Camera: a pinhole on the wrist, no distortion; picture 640 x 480 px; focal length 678.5 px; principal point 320.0 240.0 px. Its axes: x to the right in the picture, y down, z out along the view. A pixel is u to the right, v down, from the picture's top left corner.
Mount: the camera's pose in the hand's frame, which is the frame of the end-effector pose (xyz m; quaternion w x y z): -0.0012 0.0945 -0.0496 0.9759 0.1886 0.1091 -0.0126
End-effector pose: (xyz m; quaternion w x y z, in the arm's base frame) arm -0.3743 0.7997 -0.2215 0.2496 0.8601 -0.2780 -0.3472
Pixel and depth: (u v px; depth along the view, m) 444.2 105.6 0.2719
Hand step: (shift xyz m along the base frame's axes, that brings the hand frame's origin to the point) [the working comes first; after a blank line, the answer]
In the camera's frame: 0.0498 -0.0539 0.2719

-0.0445 -0.0646 -0.1859
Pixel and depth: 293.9 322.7 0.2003
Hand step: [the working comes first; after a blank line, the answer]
In the camera's frame: -0.0077 0.0244 0.2003

-0.0969 -0.0870 -0.0795
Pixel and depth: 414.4 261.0 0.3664
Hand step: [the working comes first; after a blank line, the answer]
In the camera's frame: 0.0510 0.0113 0.3664

-0.1174 -0.1252 -0.2507
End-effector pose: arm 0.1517 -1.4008 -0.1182 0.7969 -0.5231 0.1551 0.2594
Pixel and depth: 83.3 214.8 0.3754
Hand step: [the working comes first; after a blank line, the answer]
In the camera's frame: -0.1310 -0.0139 0.3754

-0.0154 0.2546 0.1988
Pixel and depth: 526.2 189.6 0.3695
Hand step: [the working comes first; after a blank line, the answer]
In the camera's frame: 0.1123 -0.0274 0.3695

0.1820 0.2539 0.0560
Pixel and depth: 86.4 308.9 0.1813
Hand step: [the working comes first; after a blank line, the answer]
In the camera's frame: -0.0624 0.0184 0.1813

-0.0471 0.1312 0.0339
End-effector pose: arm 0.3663 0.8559 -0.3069 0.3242 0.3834 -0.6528 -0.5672
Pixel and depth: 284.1 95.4 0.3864
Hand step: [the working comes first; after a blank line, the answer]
In the camera's frame: -0.0204 -0.0823 0.3864

-0.2456 0.0804 -0.1650
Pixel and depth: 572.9 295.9 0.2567
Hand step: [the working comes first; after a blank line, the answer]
In the camera's frame: 0.0957 0.0211 0.2567

-0.2212 -0.0429 -0.0062
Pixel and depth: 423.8 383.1 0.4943
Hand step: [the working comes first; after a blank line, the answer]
In the camera's frame: 0.0756 0.1043 0.4943

-0.4516 0.0485 -0.0544
